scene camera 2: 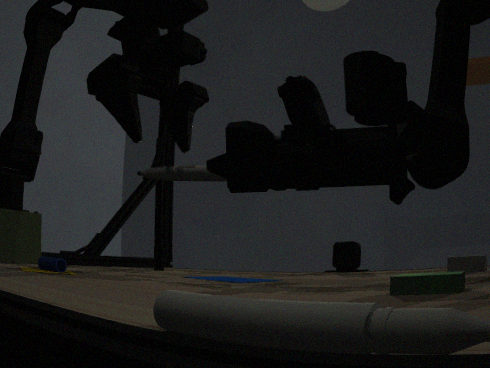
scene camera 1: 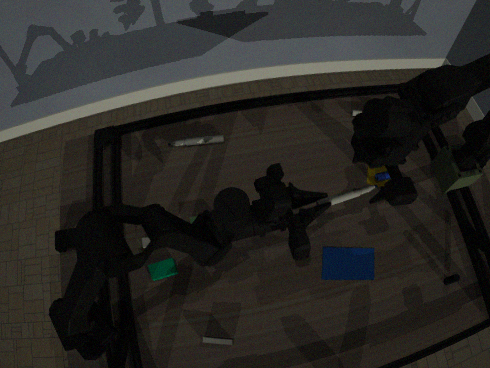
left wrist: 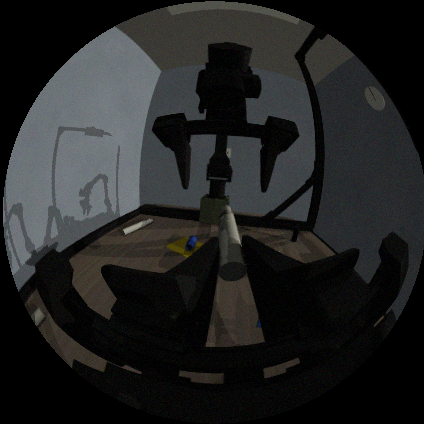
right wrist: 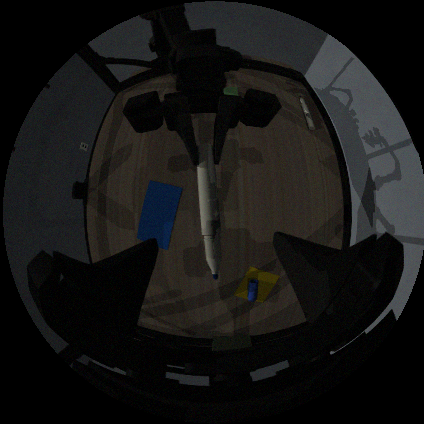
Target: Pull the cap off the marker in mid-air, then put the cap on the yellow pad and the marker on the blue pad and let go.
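Places are measured from the left arm's base along level axes (x down, y right, z back), in millimetres.
Where they show: left gripper, fingertip midpoint: (scene camera 2: 212, 165) (scene camera 1: 329, 199) (left wrist: 229, 241) (right wrist: 205, 163); right gripper, fingertip midpoint: (scene camera 2: 163, 146) (scene camera 1: 362, 182) (left wrist: 224, 189) (right wrist: 215, 242); left arm's base, link origin: (scene camera 1: 84, 329) (right wrist: 165, 56); right arm's base, link origin: (scene camera 2: 8, 211) (scene camera 1: 464, 160) (left wrist: 216, 196).
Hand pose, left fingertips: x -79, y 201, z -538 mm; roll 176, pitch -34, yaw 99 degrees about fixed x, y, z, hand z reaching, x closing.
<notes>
Each offset is from my left fingertips to the centre of the thing.
A white marker {dx +5, dy +26, dz -37 mm} (scene camera 1: 352, 195) (scene camera 2: 175, 173) (left wrist: 231, 250) (right wrist: 204, 205) is uncapped and roughly level in mid-air, tip toward the right arm. My left gripper (scene camera 1: 329, 199) (left wrist: 229, 241) (right wrist: 205, 163) is shut on its rear end. The blue cap {dx +124, dy +66, dz -214 mm} (scene camera 1: 382, 176) (scene camera 2: 51, 264) (left wrist: 191, 243) (right wrist: 253, 290) lies on its side on the yellow pad {dx +132, dy +55, dz -217 mm} (scene camera 1: 371, 176) (left wrist: 175, 245) (right wrist: 269, 279). My right gripper (scene camera 2: 162, 145) (left wrist: 224, 189) (right wrist: 215, 242) is open and empty, above the marker's tip end in scene camera 2. The blue pad {dx +132, dy +119, dz +30 mm} (scene camera 1: 348, 263) (scene camera 2: 232, 279) (right wrist: 160, 210) bears nothing.
A white pen-like object {dx +124, dy -358, dz +26 mm} (scene camera 1: 197, 141) (scene camera 2: 270, 317) (right wrist: 307, 114) lies near the far edge in scene camera 1. A green block {dx +125, dy -184, dz +308 mm} (scene camera 1: 162, 269) lies by the left arm, and a small white bar {dx +122, dy +11, dz +346 mm} (scene camera 1: 217, 341) lies near the bottom. A dark frame (scene camera 1: 260, 99) borders the table.
</notes>
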